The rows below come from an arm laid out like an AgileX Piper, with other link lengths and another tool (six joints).
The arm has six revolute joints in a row. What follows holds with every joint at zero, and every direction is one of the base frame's.
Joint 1 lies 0.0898 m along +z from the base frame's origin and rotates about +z.
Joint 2 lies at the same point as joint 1 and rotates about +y.
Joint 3 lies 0.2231 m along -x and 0.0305 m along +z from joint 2 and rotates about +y.
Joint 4 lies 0.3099 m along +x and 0.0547 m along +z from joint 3 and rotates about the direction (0.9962, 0, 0.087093).
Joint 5 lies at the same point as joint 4 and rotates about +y.
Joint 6 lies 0.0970 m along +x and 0.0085 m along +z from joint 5 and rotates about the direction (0.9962, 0, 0.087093).
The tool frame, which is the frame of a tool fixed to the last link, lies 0.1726 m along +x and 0.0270 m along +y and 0.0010 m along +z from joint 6; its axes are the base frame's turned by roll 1.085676, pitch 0.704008 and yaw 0.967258 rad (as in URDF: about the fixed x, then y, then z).
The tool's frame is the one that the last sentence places.
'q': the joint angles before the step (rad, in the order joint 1, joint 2, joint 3, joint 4, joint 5, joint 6). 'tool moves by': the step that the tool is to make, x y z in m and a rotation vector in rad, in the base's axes. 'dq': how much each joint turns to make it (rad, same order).
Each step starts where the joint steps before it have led.
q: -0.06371 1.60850 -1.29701 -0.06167 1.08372 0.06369
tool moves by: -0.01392 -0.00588 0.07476 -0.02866 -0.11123 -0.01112
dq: -0.00108 -0.20215 -0.00002 -0.02293 0.09000 0.00668
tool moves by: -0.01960 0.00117 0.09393 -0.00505 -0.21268 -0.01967
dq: -0.00001 -0.25501 -0.00001 0.00000 0.04403 0.01802
